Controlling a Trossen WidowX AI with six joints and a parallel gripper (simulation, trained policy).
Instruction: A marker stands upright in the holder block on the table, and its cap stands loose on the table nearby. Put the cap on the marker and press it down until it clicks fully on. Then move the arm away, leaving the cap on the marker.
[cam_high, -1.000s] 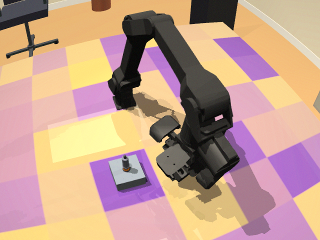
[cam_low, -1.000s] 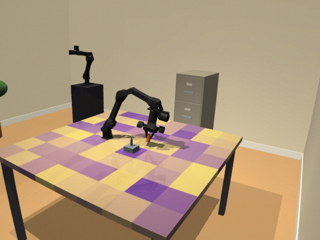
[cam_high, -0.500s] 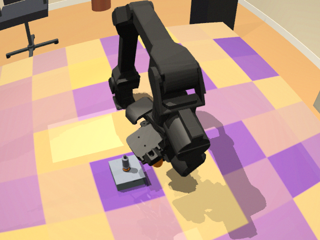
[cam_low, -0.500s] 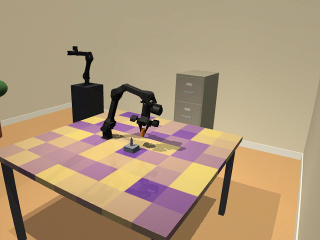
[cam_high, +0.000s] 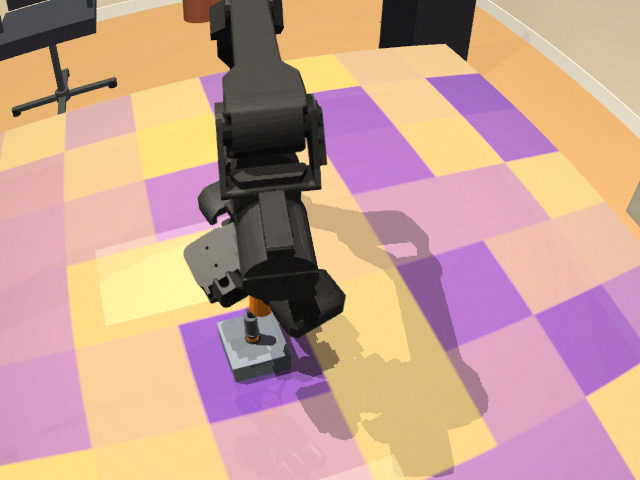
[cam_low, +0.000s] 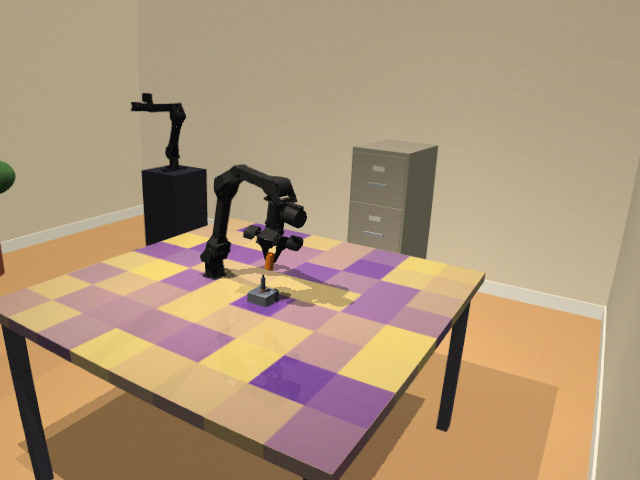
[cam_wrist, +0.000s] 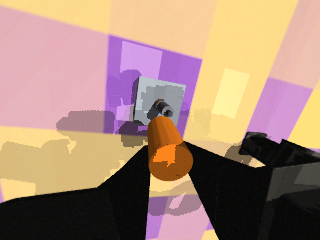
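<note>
The grey holder block lies 120 mm below my gripper tip, 20 mm to the right of it and 10 mm behind it. Round my gripper tip: orange cap: 10 mm to the right.
</note>
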